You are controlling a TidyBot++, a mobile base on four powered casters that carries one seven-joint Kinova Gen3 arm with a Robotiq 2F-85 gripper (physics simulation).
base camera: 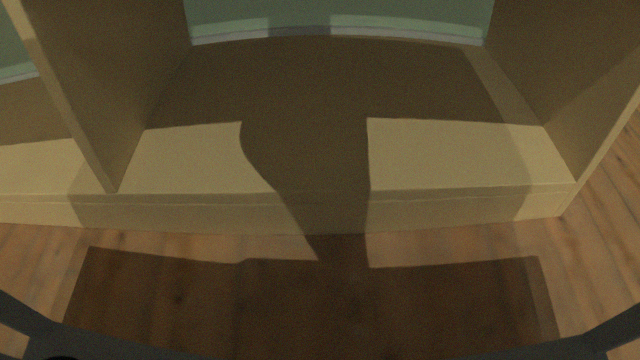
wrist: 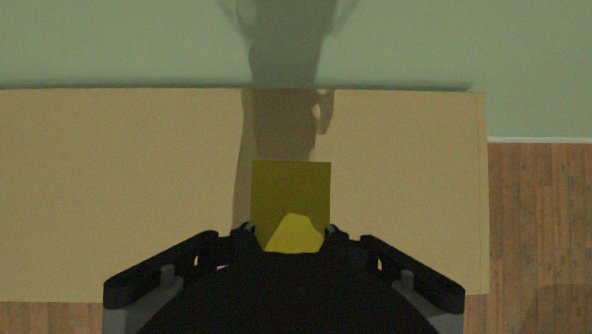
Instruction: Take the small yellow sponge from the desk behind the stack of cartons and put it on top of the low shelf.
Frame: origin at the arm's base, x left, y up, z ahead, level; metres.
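Seen in the pictures: gripper, between the fingertips: (wrist: 289, 228).
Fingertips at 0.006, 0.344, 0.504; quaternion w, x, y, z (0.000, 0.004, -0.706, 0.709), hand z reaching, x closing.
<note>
A point is followed by its place in that frame, as x, y, z.
The yellow sponge (wrist: 291, 195) {0.006, 0.373, 0.539} is between the fingers of my gripper (wrist: 289, 228) {0.006, 0.344, 0.504} in the wrist view. The gripper is shut on it, with a finger at each side. Behind the sponge in that view is the tan top of the low shelf (wrist: 410, 190) {-0.205, 0.213, 0.533}; I cannot tell how far below the sponge it lies. In the base camera view the low shelf (base camera: 450, 155) {-0.152, -0.318, 0.390} shows its bottom board, upright panels and open bays straight ahead. The sponge and the gripper do not show in the base camera view. The desk and the cartons show in neither view.
A green wall (wrist: 125, 40) {0.225, 0.294, 0.714} (base camera: 410, 10) {-0.164, -0.267, 0.734} stands behind the shelf. Wooden floor (wrist: 540, 225) {-1.422, -0.397, 0.311} (base camera: 280, 300) {0.038, -0.397, 0.248} lies at the shelf's right end and in front of it. The dark frame of my base crosses the bottom of the base camera view. An arm-shaped shadow falls on the shelf top and wall.
</note>
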